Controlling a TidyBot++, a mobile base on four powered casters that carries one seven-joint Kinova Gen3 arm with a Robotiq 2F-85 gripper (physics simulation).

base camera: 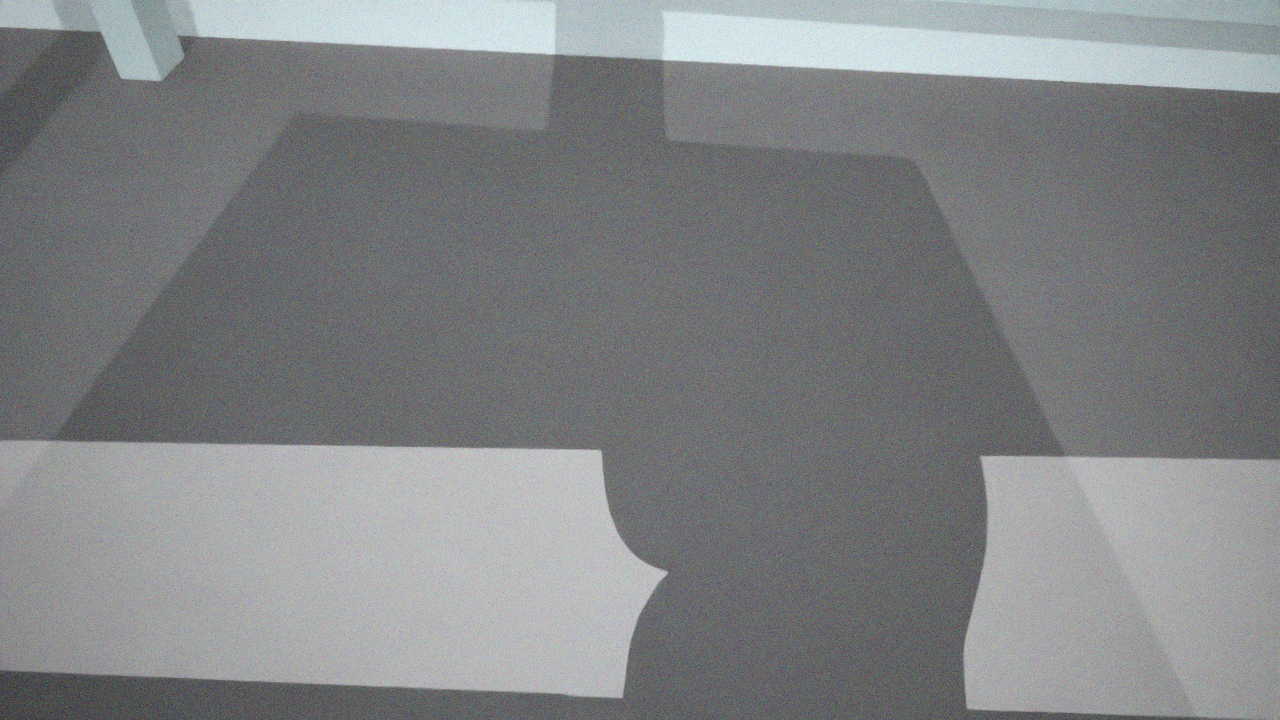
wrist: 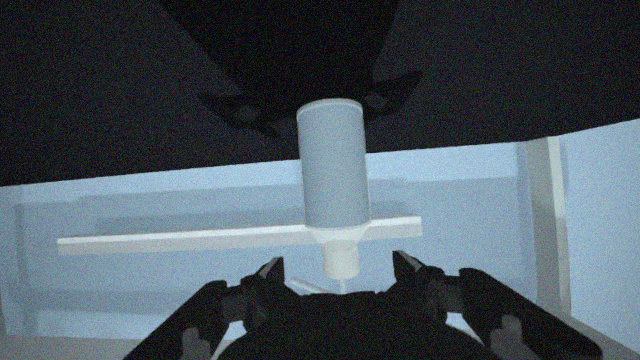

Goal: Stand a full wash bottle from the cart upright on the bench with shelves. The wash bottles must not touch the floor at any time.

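Frame: origin at the arm's base, x ahead, y left, z up, level; millimetres.
Seen in the pictures: gripper, fingertip midpoint: [wrist: 338, 266].
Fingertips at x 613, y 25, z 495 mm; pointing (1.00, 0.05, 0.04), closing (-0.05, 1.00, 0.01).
Offsets run from my fingertips to a thing's top centre. "*": to the spot under its first point. Level surfaces: height alone.
A wash bottle {dx +25, dy -6, dz +44 mm} [wrist: 334, 165] with a blue-grey body, pale shoulder and white cap shows in the wrist view, which appears upside down. Its base meets a dark top {dz -130 mm} [wrist: 100, 100] near that top's edge, and it looks upright. Its thin spout is partly hidden by the gripper. My gripper [wrist: 338, 266] is open, with one finger on each side of the cap and a gap on both sides. The shadow of the gripper falls on the dark top around the bottle's base. The cart cannot be made out in either view.
A long white bar [wrist: 175, 240] runs behind the bottle, and a pale post [wrist: 547, 215] stands at the right of the wrist view. In the base view, a pale leg {* dx +204, dy +448, dz -855 mm} [base camera: 143, 44] stands at the top left on the grey floor {dz -892 mm} [base camera: 581, 295], which has a light band [base camera: 313, 564].
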